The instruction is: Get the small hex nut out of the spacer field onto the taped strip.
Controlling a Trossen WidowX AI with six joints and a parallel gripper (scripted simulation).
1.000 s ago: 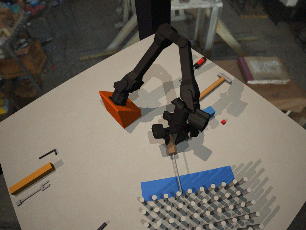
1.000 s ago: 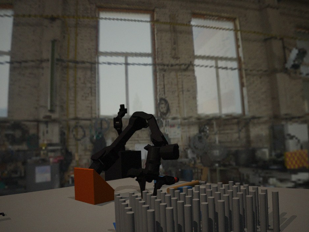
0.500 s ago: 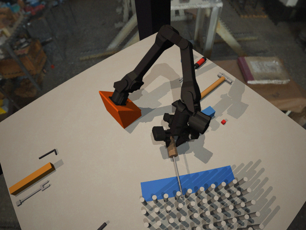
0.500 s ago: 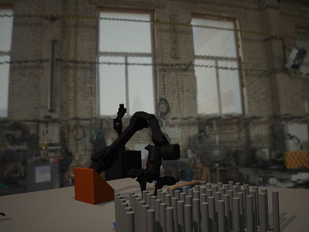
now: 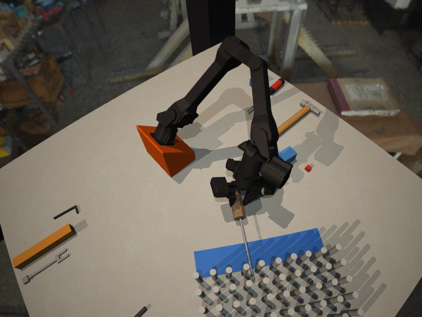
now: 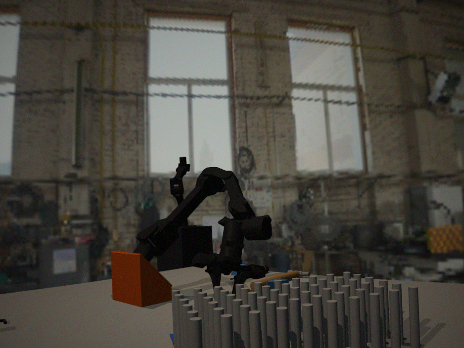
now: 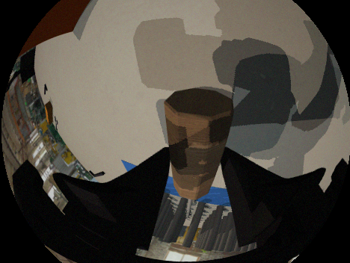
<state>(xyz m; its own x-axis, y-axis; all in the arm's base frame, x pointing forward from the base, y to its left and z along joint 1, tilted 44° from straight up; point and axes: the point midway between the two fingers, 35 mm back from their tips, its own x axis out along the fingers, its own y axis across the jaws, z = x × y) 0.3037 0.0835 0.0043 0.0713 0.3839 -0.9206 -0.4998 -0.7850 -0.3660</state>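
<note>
The blue taped strip is 150 mm ahead of my gripper tip, 40 mm to the right of it and 40 mm below it. The rest, counted from my gripper tip: L-shaped key (370 mm behind, 440 mm to the right, 30 mm below); then orange bar (300 mm behind, 570 mm to the right, 20 mm below); then small red cube (60 mm ahead, 290 mm to the left, 30 mm below).
</note>
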